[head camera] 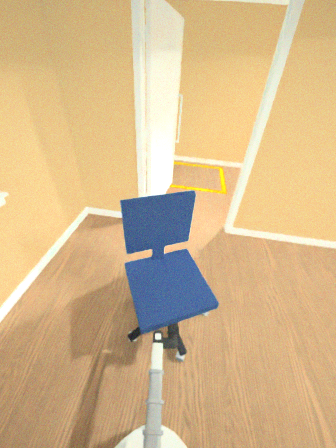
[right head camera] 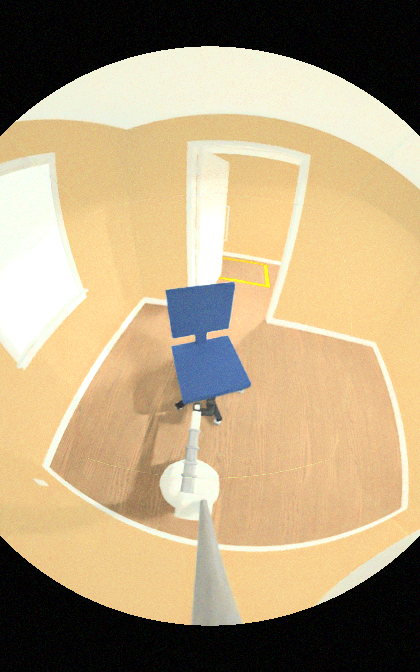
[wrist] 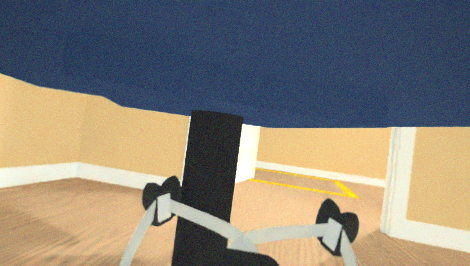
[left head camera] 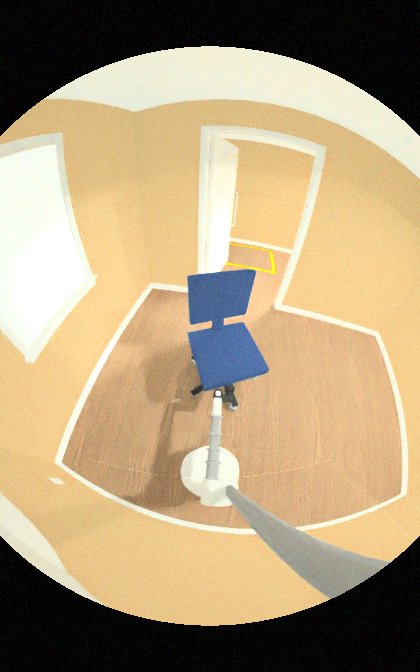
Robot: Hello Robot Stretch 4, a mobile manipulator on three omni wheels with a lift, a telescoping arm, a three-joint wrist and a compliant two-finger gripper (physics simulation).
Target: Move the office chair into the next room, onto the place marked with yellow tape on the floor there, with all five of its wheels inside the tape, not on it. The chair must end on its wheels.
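Places are measured from the robot's base along level axes (x ahead, y left, z up), in millimetres.
Pixels of known places: gripper, fingertip midpoint: (wrist: 247, 203).
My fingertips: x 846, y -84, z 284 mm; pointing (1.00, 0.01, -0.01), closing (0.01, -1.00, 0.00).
Note:
Behind a point stands the place of what it marks.
The blue office chair (head camera: 170, 290) @[y -61, x 788, z 443 mm] (left head camera: 227, 357) @[y -54, x 787, z 442 mm] (right head camera: 210, 370) (wrist: 235, 60) @[y -69, x 739, z 383 mm] stands upright in front of the doorway, backrest on the doorway side. Some wheels are hidden under the seat. My gripper (wrist: 247, 203) @[y -84, x 846, z 284 mm] is open below the seat; its fingertips are hidden in the head views. In the wrist view the chair's black column (wrist: 210, 170) @[y -49, x 828, z 311 mm] shows between the fingertips, close to the left one, and is not clamped. The yellow tape (head camera: 223, 180) @[y -1030, x 3396, z -25 mm] (left head camera: 273, 262) @[y -1031, x 3356, z -24 mm] (right head camera: 267, 276) (wrist: 300, 188) @[y -513, x 3019, z -34 mm] lies on the floor beyond the doorway; its left part is hidden by the door.
The white door (head camera: 162, 100) @[y 97, x 2519, z 1265 mm] (left head camera: 222, 210) @[y 67, x 2626, z 1027 mm] (right head camera: 212, 220) stands open at the left of the doorway. The right door post (head camera: 265, 115) @[y -788, x 1924, z 1277 mm] (wrist: 400, 175) @[y -772, x 1927, z 265 mm] meets a wall with white skirting. A bright window (left head camera: 35, 225) @[y 1196, x 902, z 1448 mm] (right head camera: 30, 260) is in the left wall.

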